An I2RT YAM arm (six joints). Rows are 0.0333 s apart.
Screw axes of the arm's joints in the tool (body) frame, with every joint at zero. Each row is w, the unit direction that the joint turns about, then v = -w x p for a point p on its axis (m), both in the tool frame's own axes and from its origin. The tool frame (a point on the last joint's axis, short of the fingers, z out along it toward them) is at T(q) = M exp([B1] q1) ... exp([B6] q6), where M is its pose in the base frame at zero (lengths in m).
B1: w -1 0 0 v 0 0.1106 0
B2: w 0 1 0 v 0.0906 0 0.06
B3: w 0 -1 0 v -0.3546 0 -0.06
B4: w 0 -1 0 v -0.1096 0 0
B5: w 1 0 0 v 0 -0.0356 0
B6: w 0 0 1 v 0 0 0
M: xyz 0.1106 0 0.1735 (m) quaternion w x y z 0.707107 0 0.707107 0
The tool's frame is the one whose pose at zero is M.
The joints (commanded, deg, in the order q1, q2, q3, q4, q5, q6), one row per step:
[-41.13 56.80 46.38 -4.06 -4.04 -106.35]
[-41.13 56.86 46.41 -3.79 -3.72 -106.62]
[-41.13 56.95 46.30 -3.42 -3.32 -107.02]
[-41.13 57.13 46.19 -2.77 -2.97 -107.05]
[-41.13 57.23 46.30 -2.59 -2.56 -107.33]
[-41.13 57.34 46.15 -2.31 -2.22 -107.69]
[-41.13 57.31 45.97 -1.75 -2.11 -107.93]
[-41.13 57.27 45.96 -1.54 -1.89 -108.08]
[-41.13 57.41 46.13 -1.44 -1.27 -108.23]
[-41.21 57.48 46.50 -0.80 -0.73 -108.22]
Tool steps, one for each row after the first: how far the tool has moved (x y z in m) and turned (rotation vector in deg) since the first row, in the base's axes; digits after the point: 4 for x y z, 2 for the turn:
[0.0001 -0.0004 0.0005 -0.43 0.03 -0.24]
[0.0004 -0.0009 0.0001 -0.92 0.20 -0.53]
[0.0009 -0.0017 0.0000 -1.24 0.00 -0.87]
[0.0011 -0.0022 0.0006 -1.65 0.09 -1.20]
[0.0013 -0.0027 -0.0002 -2.00 0.35 -1.44]
[0.0014 -0.0028 -0.0002 -2.47 0.20 -1.50]
[0.0012 -0.0029 0.0003 -2.78 0.14 -1.68]
[0.0014 -0.0035 0.0010 -3.08 0.24 -2.25]
[0.0015 -0.0044 0.0042 -3.76 -0.40 -2.88]

